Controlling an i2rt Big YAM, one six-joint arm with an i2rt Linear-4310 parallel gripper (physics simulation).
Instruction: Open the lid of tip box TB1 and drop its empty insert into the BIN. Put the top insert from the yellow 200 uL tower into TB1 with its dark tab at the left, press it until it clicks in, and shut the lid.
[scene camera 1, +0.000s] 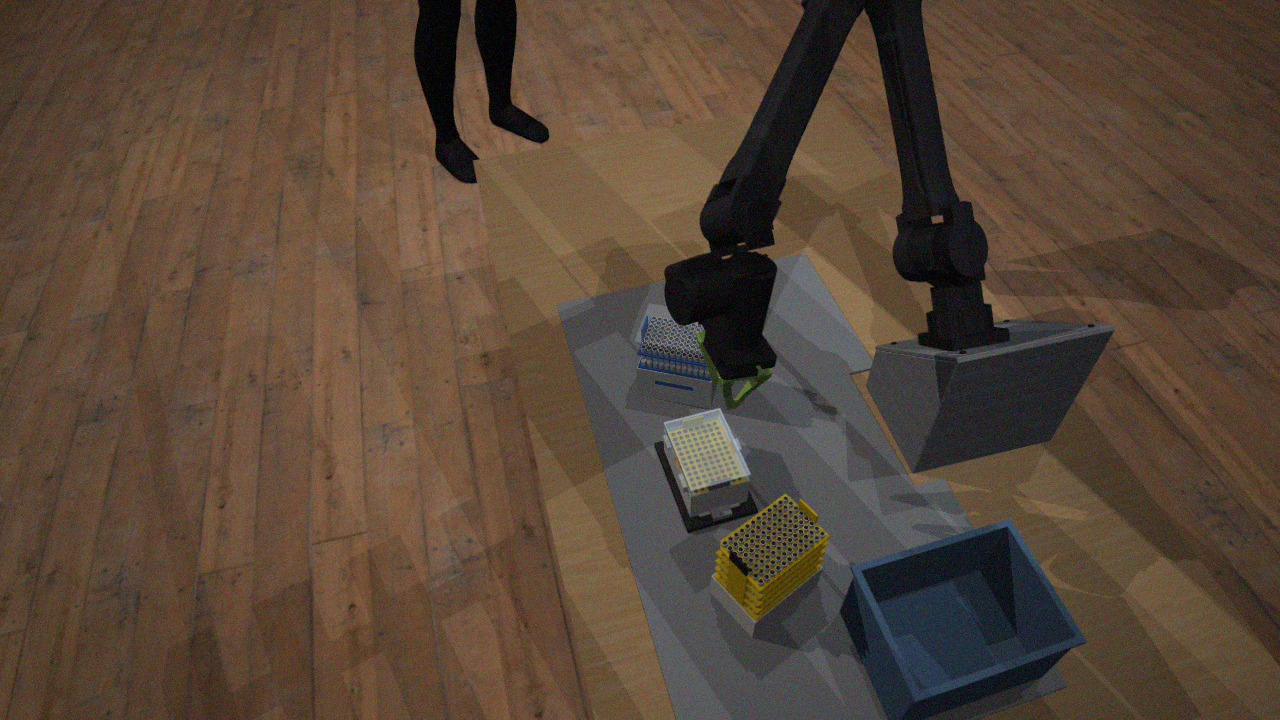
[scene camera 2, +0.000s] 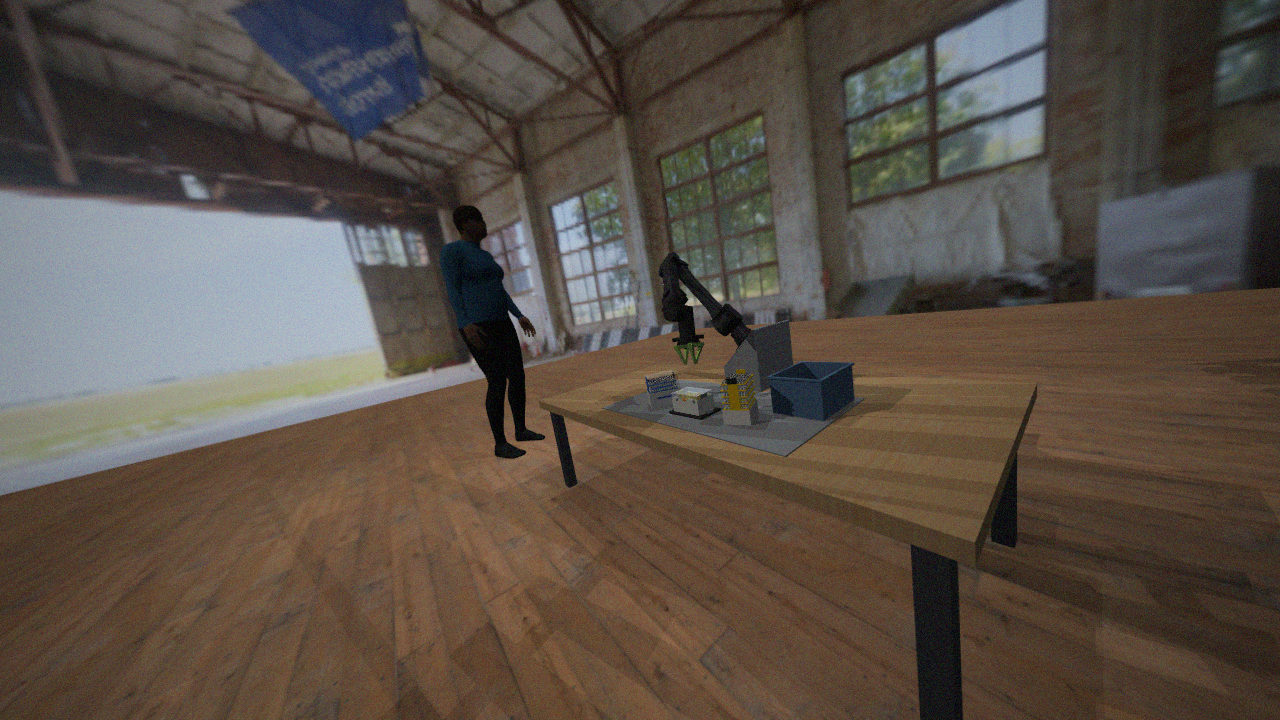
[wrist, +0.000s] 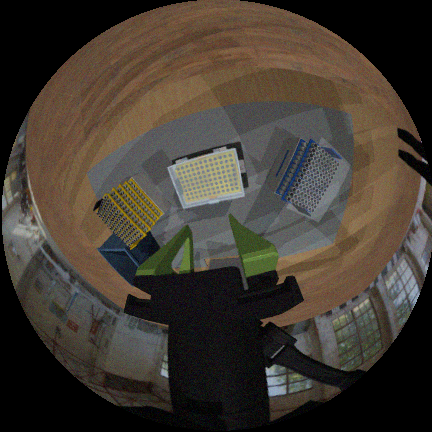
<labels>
gripper: scene camera 1 724, 395; scene camera 2; wrist
same spot on grey mat: (wrist: 260, 126) = (scene camera 2: 655, 413)
same spot on gripper: (scene camera 2: 687, 344) = (wrist: 247, 286)
</labels>
